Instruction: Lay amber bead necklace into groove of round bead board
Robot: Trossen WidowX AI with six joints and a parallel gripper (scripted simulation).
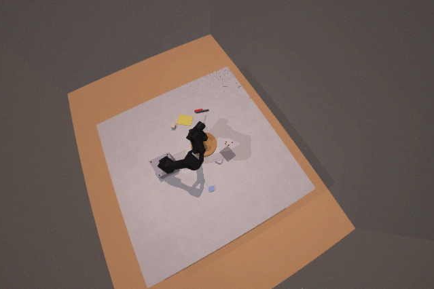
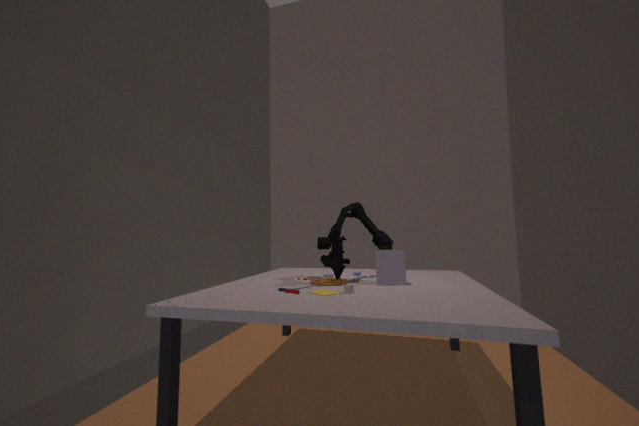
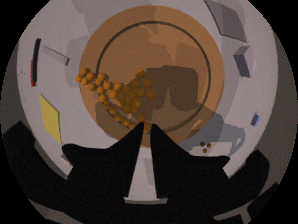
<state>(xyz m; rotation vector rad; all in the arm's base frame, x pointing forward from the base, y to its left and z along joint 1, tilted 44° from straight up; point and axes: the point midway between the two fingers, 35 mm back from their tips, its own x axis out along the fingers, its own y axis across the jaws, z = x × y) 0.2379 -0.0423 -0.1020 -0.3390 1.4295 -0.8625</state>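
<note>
Right now the round bead board is 50 mm ahead of my gripper tip, 20 mm to the right of it and 10 mm below it. From my gripper tip the other things lie so: cream cube 90 mm behind, 240 mm to the left; thin grey bar 150 mm ahead, 150 mm to the left, 20 mm below; grey square plate 170 mm ahead, 180 mm to the right, 20 mm below.
</note>
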